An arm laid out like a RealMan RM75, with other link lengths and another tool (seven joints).
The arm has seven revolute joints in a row. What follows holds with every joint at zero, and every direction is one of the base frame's.
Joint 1 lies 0.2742 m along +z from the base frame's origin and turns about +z.
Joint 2 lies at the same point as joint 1 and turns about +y.
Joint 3 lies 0.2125 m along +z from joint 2 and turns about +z.
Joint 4 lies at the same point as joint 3 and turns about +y.
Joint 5 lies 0.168 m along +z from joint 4 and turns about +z.
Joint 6 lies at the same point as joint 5 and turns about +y.
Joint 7 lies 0.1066 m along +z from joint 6 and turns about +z.
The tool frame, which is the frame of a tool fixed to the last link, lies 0.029 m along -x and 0.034 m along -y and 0.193 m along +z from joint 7; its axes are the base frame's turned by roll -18.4, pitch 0 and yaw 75.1 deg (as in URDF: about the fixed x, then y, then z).
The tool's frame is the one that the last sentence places.
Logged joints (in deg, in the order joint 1, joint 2, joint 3, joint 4, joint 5, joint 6, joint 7), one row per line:
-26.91, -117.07, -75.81, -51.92, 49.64, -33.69, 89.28
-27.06, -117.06, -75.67, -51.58, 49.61, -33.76, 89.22
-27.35, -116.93, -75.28, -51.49, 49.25, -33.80, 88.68
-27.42, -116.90, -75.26, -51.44, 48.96, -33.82, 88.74
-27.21, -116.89, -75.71, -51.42, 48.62, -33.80, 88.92
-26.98, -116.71, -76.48, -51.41, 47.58, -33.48, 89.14
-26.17, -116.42, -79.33, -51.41, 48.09, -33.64, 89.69
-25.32, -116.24, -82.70, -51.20, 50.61, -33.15, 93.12
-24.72, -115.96, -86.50, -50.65, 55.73, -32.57, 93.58
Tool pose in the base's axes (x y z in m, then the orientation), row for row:
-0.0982, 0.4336, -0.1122, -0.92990, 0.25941, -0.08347, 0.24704
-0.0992, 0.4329, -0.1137, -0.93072, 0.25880, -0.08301, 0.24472
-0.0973, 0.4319, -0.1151, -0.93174, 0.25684, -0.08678, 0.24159
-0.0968, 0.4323, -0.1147, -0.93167, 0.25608, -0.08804, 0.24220
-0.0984, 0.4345, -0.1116, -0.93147, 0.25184, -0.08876, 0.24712
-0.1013, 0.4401, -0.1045, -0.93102, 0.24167, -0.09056, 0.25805
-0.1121, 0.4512, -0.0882, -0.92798, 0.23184, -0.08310, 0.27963
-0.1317, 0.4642, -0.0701, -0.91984, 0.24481, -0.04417, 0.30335
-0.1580, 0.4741, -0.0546, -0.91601, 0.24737, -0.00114, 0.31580
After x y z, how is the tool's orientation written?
As a quaternion, x y z w.
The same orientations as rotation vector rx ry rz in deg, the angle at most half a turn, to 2 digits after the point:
-145.29, 40.53, -13.04
-145.59, 40.48, -12.98
-145.99, 40.24, -13.60
-145.93, 40.11, -13.79
-145.52, 39.35, -13.87
-144.64, 37.54, -14.07
-142.59, 35.62, -12.77
-139.67, 37.17, -6.71
-138.23, 37.33, -0.17

